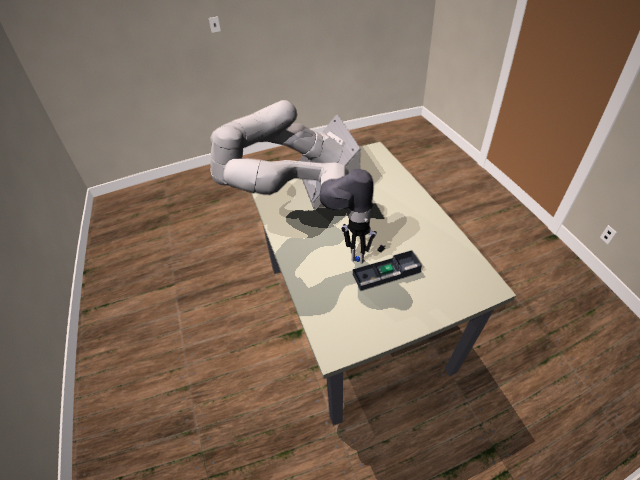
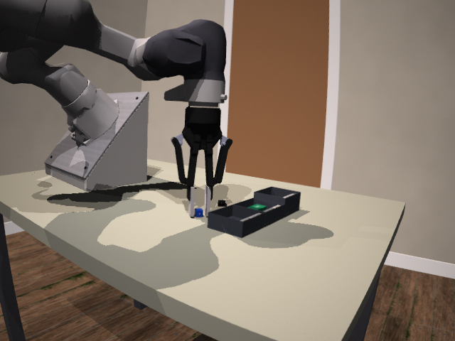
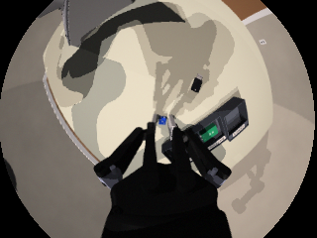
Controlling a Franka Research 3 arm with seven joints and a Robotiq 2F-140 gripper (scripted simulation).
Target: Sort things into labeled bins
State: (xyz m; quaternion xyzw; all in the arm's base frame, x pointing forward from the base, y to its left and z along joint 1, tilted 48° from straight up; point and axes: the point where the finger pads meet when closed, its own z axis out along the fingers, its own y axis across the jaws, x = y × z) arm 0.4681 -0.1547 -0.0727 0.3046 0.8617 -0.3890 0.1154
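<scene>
The small blue cube lies 30 mm below my hand. Round my hand: green block (90 mm ahead, 70 mm to the left, 20 mm below); then tan ring (120 mm ahead, 20 mm to the left, 30 mm below); then small black piece (30 mm behind, 120 mm to the left, 30 mm below).
</scene>
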